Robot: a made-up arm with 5 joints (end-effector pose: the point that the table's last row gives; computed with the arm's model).
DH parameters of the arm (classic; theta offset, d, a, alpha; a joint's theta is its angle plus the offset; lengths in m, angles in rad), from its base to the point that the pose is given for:
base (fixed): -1.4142 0 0.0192 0
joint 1: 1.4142 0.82 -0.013 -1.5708
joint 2: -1.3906 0 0.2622 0
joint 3: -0.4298 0 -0.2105 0
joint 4: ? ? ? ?
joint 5: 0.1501 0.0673 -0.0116 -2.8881
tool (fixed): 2.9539 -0.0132 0 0
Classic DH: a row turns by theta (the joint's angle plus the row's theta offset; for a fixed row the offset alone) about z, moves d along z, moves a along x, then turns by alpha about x.
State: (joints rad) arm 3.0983 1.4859 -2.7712 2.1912 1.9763
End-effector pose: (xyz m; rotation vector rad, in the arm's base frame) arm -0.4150 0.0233 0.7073 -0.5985 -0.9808 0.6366
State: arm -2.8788 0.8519 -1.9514 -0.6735 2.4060
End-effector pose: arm -0.4739 -0.1269 0.9601 -0.0404 1.6739 0.6861
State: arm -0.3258 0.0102 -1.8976 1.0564 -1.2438
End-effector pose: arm 0.2957 -0.1255 1.1780 -0.7079 -0.8054 0.4752
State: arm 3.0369 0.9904 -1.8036 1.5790 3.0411
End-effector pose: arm -0.3769 0.0331 0.7367 -0.1917 -0.7691 -0.4209
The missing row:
joint 4: -1.3212 -0.016 -0.048 1.5708
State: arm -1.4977 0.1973 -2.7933 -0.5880 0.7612
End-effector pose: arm -0.0176 -0.1099 1.3429 0.5933 2.9617 0.2941
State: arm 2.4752 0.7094 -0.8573 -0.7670 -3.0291
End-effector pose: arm -0.2728 0.2104 0.7720 -0.1267 1.0334 -0.9065
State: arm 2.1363 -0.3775 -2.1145 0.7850 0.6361
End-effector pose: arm -0.0226 0.0709 1.3352 1.5697 -0.1587 0.7732
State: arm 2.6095 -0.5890 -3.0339 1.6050 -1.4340
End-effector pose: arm 0.1861 -0.1200 1.3011 -1.8048 1.9942 -1.2417
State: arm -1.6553 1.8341 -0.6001 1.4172 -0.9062
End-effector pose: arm -0.0040 0.0228 0.6340 2.1874 1.1462 -0.2404
